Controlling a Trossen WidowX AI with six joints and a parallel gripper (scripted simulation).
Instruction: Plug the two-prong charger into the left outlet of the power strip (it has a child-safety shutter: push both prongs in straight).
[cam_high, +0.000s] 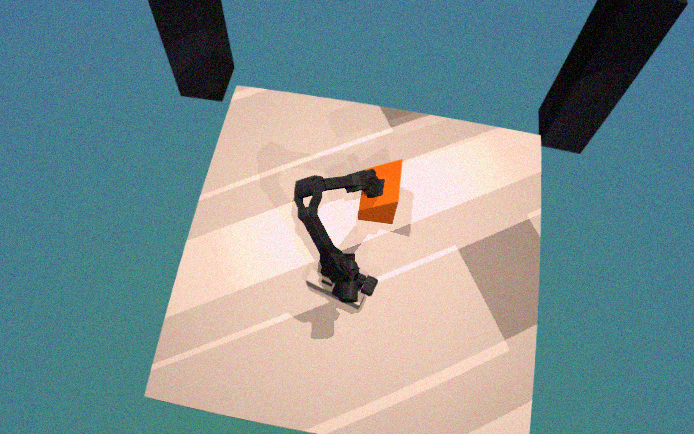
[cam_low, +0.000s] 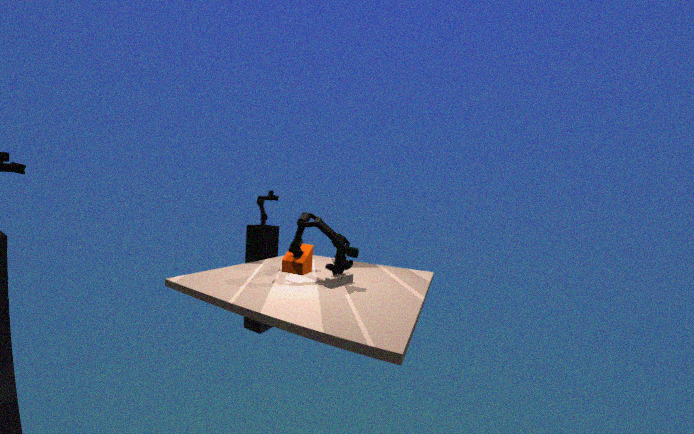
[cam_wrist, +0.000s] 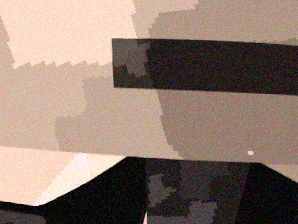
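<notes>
The two-prong charger lies 2 cm ahead of my gripper tip and 1 cm above it.
</notes>
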